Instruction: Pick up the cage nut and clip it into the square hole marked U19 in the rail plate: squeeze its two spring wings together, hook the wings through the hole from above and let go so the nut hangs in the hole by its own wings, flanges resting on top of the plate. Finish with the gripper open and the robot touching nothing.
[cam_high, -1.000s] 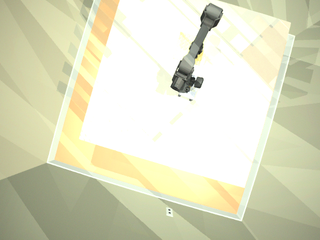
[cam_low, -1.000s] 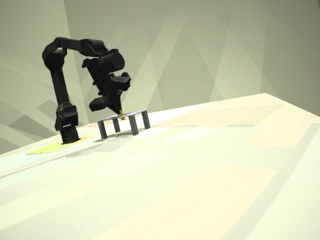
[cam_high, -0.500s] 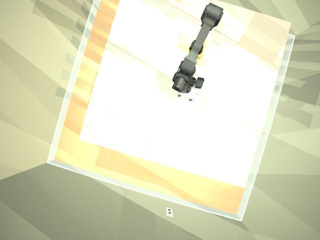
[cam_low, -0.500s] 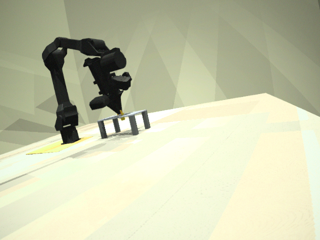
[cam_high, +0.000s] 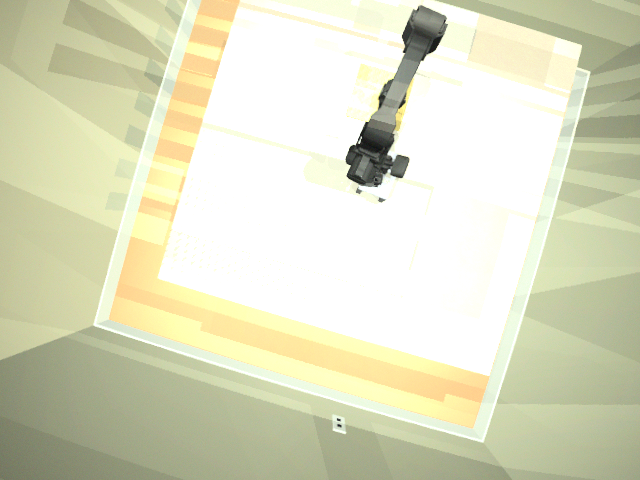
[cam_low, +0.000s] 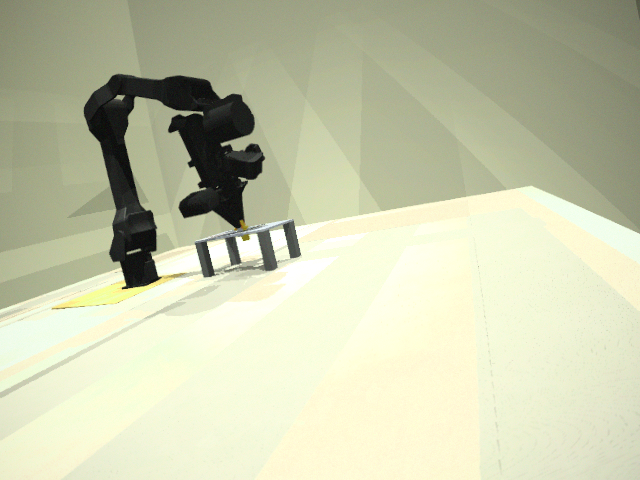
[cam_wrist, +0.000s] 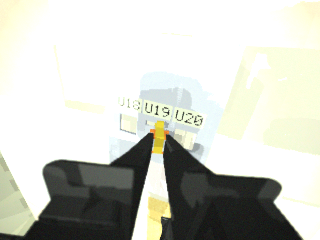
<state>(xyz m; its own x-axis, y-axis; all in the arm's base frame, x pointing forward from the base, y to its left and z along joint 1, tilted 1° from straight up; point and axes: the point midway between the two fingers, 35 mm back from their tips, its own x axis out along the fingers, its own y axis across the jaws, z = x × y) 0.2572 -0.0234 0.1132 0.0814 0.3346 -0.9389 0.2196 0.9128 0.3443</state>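
Right now my gripper tip is 10 mm above the yellow cage nut.
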